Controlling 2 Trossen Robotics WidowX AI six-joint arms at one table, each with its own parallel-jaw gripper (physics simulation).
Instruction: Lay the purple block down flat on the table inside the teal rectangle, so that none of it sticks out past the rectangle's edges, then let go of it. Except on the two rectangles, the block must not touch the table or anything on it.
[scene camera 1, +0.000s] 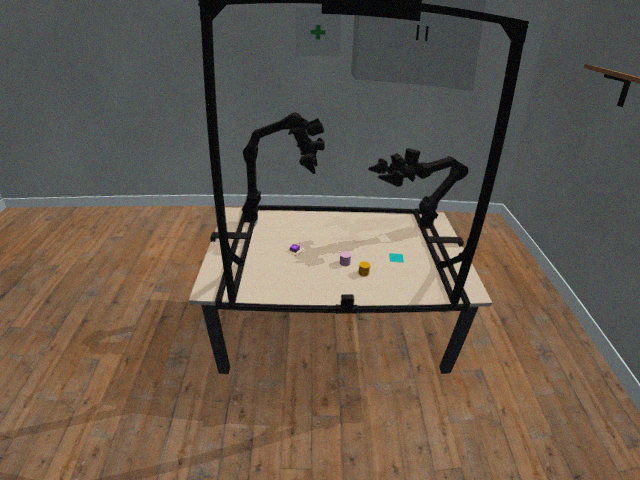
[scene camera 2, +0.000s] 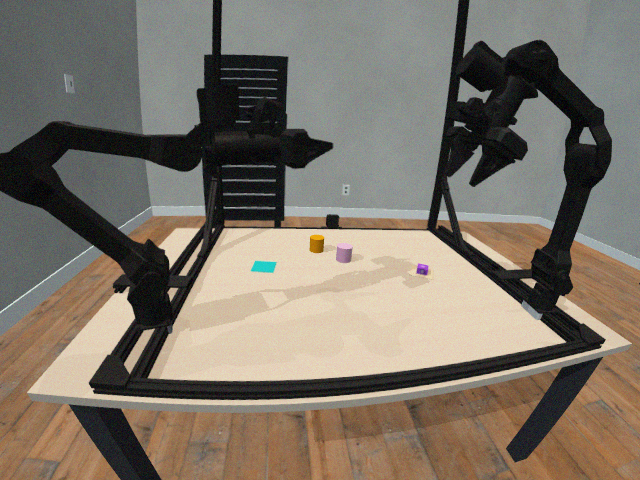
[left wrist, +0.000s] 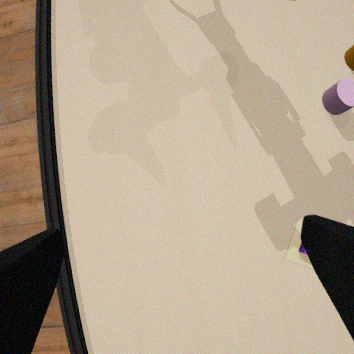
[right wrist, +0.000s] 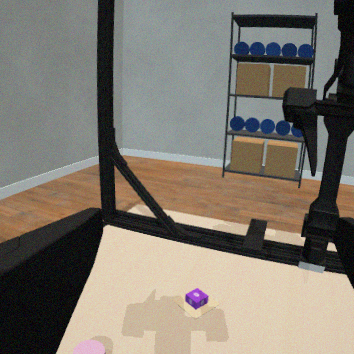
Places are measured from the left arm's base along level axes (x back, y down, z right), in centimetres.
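Pixels of known places: left gripper, fingertip midpoint: (scene camera 1: 315, 169) (scene camera 2: 458, 180) (left wrist: 183, 235) (right wrist: 351, 181); right gripper, fingertip midpoint: (scene camera 1: 373, 172) (scene camera 2: 321, 144) (right wrist: 222, 225); left arm's base, origin of the base link: (scene camera 1: 250, 219) (scene camera 2: 540, 305) (right wrist: 312, 257); right arm's base, origin of the base link: (scene camera 1: 426, 225) (scene camera 2: 154, 318).
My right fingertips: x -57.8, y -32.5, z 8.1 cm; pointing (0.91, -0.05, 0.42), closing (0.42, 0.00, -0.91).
Ahead of a thing's pixels: the offset from my right fingertips to its top centre. "spot": to the spot under its first point. Level surfaces: height alone.
The purple block {dz +12.8, dx +32.2, dy +32.5 cm} (scene camera 1: 294, 248) (scene camera 2: 422, 269) (right wrist: 196, 298) rests on a pale yellow rectangle {spot: dz +12.5, dx +29.4, dy +34.3 cm} (scene camera 2: 413, 272) (right wrist: 196, 314). In the left wrist view a finger hides most of the block (left wrist: 303, 249). The teal rectangle {spot: dz +13.2, dx -13.6, dy +34.2 cm} (scene camera 1: 396, 257) (scene camera 2: 263, 266) lies bare on the table, right of the cylinders in scene camera 1. My left gripper (scene camera 1: 312, 168) (scene camera 2: 461, 180) (left wrist: 183, 235) is open and empty, high above the table, pointing down. My right gripper (scene camera 1: 374, 173) (scene camera 2: 331, 146) (right wrist: 222, 225) is open and empty, high above the table, pointing sideways.
A pink cylinder {dz +19.8, dx +9.5, dy +29.8 cm} (scene camera 1: 345, 258) (scene camera 2: 344, 253) (left wrist: 339, 97) and an orange cylinder {dz +26.0, dx +1.4, dy +29.9 cm} (scene camera 1: 364, 268) (scene camera 2: 316, 243) stand between the two rectangles in scene camera 1. A black frame (scene camera 1: 498, 149) with uprights and rails surrounds the table {dy +34.4 cm} (scene camera 2: 310, 341). Arm shadows fall across the table.
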